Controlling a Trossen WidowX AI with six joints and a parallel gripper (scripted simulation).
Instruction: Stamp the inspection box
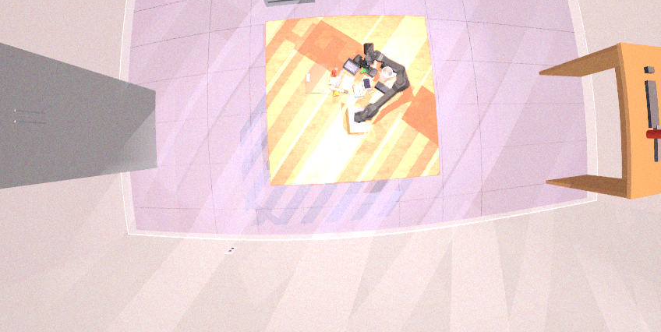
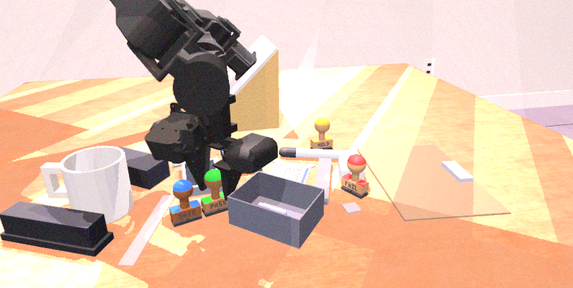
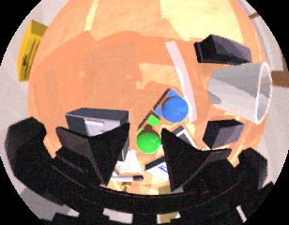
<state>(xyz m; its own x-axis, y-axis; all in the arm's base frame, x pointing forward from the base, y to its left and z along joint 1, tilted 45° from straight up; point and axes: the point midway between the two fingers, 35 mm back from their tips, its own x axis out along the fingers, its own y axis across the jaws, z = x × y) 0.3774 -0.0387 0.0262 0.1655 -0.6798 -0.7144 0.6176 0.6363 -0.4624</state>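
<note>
Now: the green-knobbed pass stamp 1 cm below my gripper tip. Also, from my gripper tip: grey box: 9 cm to the left, 3 cm ahead, 2 cm below; then blue date stamp: 4 cm to the right, 1 cm below, 1 cm ahead; then ink pad: 9 cm behind, 3 cm to the right, 3 cm below.
</note>
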